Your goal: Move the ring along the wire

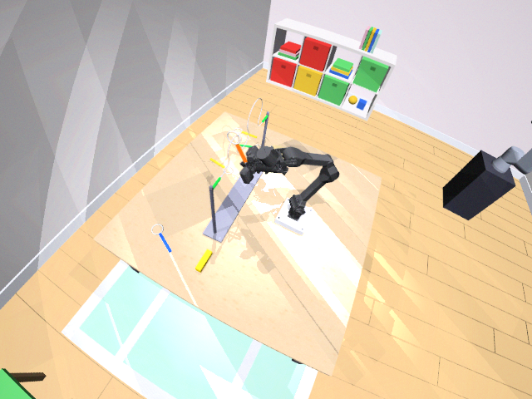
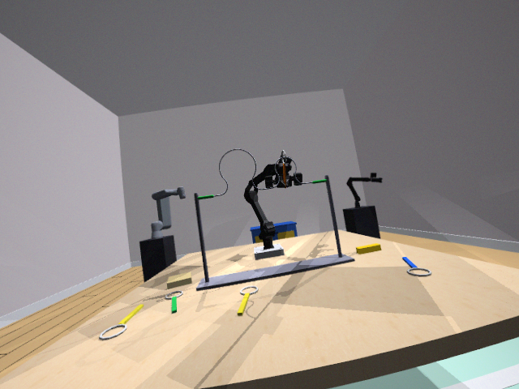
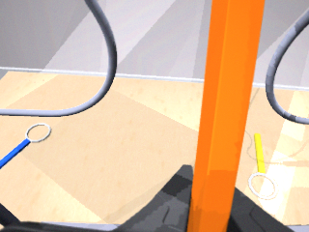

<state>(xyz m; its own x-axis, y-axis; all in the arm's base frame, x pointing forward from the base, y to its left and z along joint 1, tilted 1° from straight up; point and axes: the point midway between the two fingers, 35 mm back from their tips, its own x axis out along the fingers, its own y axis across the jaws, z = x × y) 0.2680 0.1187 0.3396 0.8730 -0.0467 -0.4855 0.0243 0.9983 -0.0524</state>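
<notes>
Now: the orange-handled ring 10 mm ahead of my gripper tip and 90 mm above it. Round my gripper tip: blue-handled ring 240 mm ahead, 350 mm to the left, 360 mm below; yellow block 20 mm behind, 350 mm to the left, 350 mm below; tan block 540 mm to the right, 350 mm below.
</notes>
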